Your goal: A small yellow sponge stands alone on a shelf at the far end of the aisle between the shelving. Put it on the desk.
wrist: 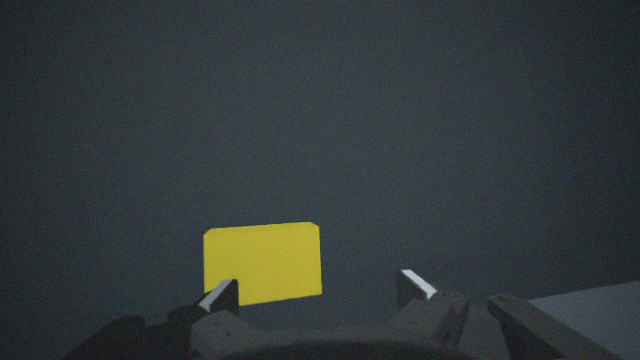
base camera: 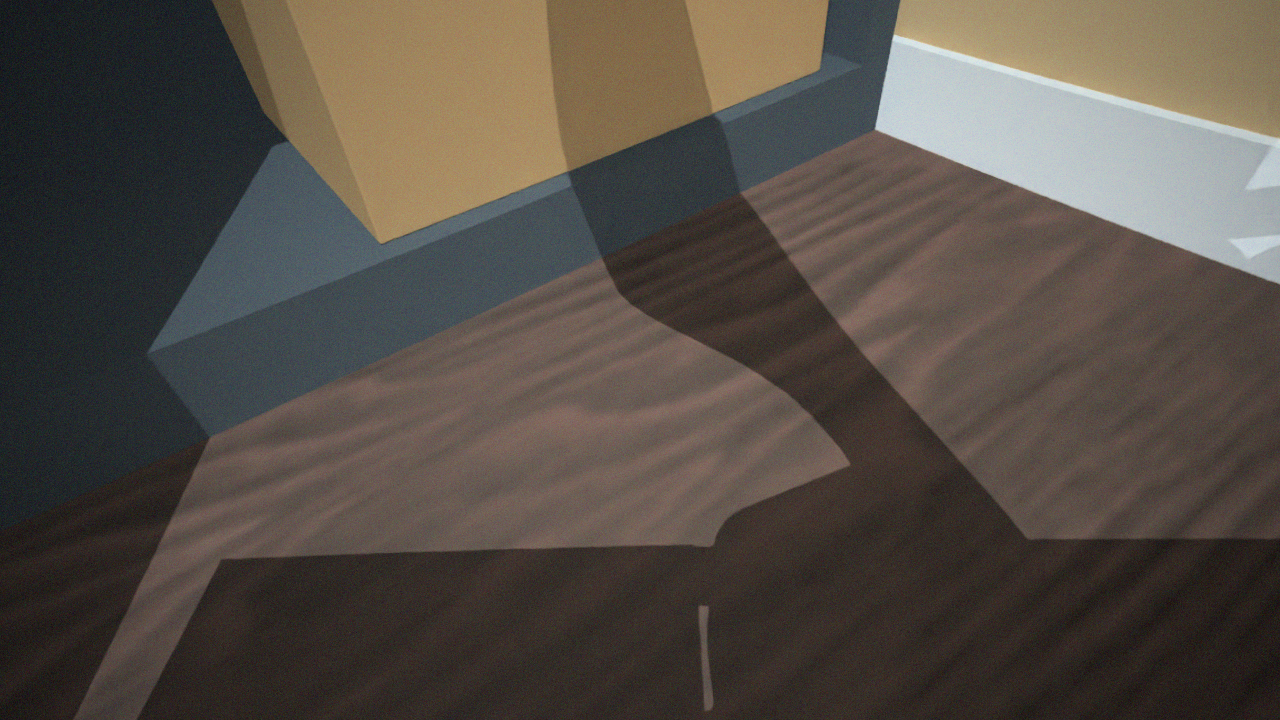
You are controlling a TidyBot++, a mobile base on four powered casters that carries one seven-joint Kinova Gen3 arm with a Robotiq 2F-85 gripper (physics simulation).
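Places are measured from the arm's base along level axes (x right, y back, z down), in millimetres.
Pixels of known places: gripper, fingertip midpoint: [wrist: 318,292].
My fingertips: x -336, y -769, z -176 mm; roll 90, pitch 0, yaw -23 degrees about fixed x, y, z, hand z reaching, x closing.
Observation:
For each thing: its middle in the pictures, then the offset to it from my fingertips. "pt": a spot on its surface instead. Level surfaces: height alone.
- yellow sponge at the middle of its body: [wrist: 264,260] dx -92, dy -89, dz +8 mm
- tan box at a spot on its surface: [base camera: 465,98] pt dx +202, dy +200, dz +417 mm
- brown floor at its surface level: dz +573 mm
- lighter grey surface at its surface level: dz +39 mm
The yellow sponge [wrist: 275,260] shows in the lower left middle of the wrist view, against a dark grey surface. The left fingertip overlaps its lower left corner in the picture. My gripper [wrist: 318,292] is open, with its two fingers wide apart and nothing held between them. The sponge lies toward the left finger, beyond the fingertips as seen; the exact distance to it cannot be told. The right finger stands apart from it, with dark surface between. The desk does not show in either view, and the sponge does not show in the base camera view.
In the base camera view a tan box [base camera: 465,98] stands on the low grey shelf base [base camera: 358,322]. A white skirting board [base camera: 1029,134] runs along the wall at the right. The brown floor [base camera: 537,447] carries a large shadow. A lighter grey surface [wrist: 600,310] shows at the wrist view's lower right.

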